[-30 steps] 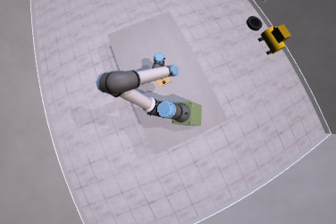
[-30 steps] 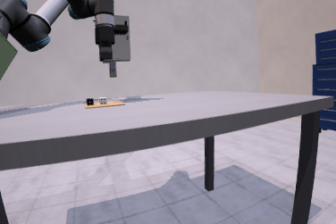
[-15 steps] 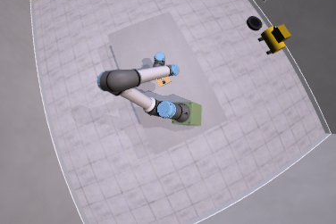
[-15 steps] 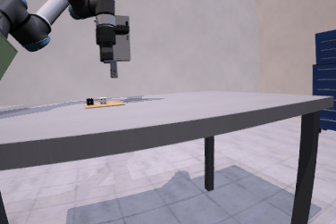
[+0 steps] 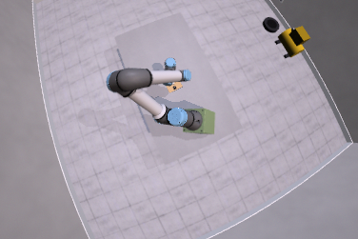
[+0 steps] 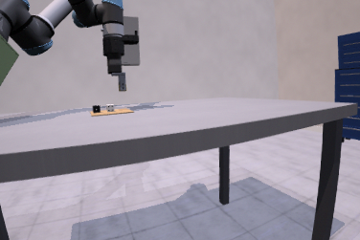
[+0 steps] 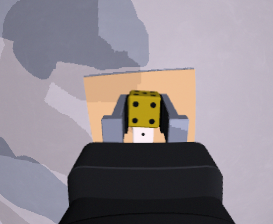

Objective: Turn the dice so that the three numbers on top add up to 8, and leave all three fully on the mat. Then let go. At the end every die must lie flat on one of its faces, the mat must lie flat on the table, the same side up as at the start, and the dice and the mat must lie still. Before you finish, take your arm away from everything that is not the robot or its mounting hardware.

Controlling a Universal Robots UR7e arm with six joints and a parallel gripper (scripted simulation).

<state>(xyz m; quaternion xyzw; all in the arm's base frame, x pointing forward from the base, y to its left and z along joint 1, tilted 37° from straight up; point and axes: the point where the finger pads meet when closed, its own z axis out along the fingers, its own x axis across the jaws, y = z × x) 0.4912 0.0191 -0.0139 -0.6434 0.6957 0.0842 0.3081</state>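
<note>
Now: hand 8 cm above the white die and 5 cm past it. Also, from my hand: mat: 9 cm below, 5 cm behind; then yellow die: 1 cm below.
</note>
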